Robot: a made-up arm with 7 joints. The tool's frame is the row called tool.
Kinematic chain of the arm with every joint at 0, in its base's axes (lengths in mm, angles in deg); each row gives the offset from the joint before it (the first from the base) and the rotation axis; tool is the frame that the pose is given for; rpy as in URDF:
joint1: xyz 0 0 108.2 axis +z
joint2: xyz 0 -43.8 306.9 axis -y
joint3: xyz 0 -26.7 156.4 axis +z
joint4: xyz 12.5 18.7 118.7 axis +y
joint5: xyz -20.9 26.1 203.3 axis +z
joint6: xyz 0 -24.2 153.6 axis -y
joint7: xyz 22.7 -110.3 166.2 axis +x
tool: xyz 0 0 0 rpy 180 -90 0
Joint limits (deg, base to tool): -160..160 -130..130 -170..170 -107..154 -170..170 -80..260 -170..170
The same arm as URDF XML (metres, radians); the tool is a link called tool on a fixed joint. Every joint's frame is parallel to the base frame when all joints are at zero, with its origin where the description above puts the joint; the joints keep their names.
<robot name="arm">
  <link name="base"/>
  <link name="link1"/>
  <link name="link2"/>
  <link name="link3"/>
  <link name="link4"/>
  <link name="link5"/>
  <link name="link6"/>
  <link name="link7"/>
  <link name="tool"/>
  <joint name="joint1" type="revolute">
    <parent link="base"/>
    <child link="link1"/>
    <origin xyz="0 0 0.1082" rpy="0 0 0"/>
    <axis xyz="0 0 1"/>
    <limit lower="-2.7925" upper="2.7925"/>
  </joint>
  <joint name="joint2" type="revolute">
    <parent link="link1"/>
    <child link="link2"/>
    <origin xyz="0 -0.0438 0.3069" rpy="0 0 0"/>
    <axis xyz="0 -1 0"/>
    <limit lower="-2.2689" upper="2.2689"/>
  </joint>
  <joint name="joint3" type="revolute">
    <parent link="link2"/>
    <child link="link3"/>
    <origin xyz="0 -0.0267 0.1564" rpy="0 0 0"/>
    <axis xyz="0 0 1"/>
    <limit lower="-2.9671" upper="2.9671"/>
  </joint>
  <joint name="joint4" type="revolute">
    <parent link="link3"/>
    <child link="link4"/>
    <origin xyz="0.0125 0.0187 0.1187" rpy="0 0 0"/>
    <axis xyz="0 1 0"/>
    <limit lower="-1.8675" upper="2.6878"/>
  </joint>
  <joint name="joint5" type="revolute">
    <parent link="link4"/>
    <child link="link5"/>
    <origin xyz="-0.0209 0.0261 0.2033" rpy="0 0 0"/>
    <axis xyz="0 0 1"/>
    <limit lower="-2.9671" upper="2.9671"/>
  </joint>
  <joint name="joint6" type="revolute">
    <parent link="link5"/>
    <child link="link6"/>
    <origin xyz="0 -0.0242 0.1536" rpy="0 0 0"/>
    <axis xyz="0 -1 0"/>
    <limit lower="-1.3963" upper="4.5379"/>
  </joint>
  <joint name="joint7" type="revolute">
    <parent link="link6"/>
    <child link="link7"/>
    <origin xyz="0.0227 -0.1103 0.1662" rpy="0 0 0"/>
    <axis xyz="1 0 0"/>
    <limit lower="-2.9671" upper="2.9671"/>
  </joint>
  <joint name="tool_fixed" type="fixed">
    <parent link="link7"/>
    <child link="tool"/>
    <origin xyz="0 0 0" rpy="3.1416 -1.5708 0"/>
  </joint>
</robot>

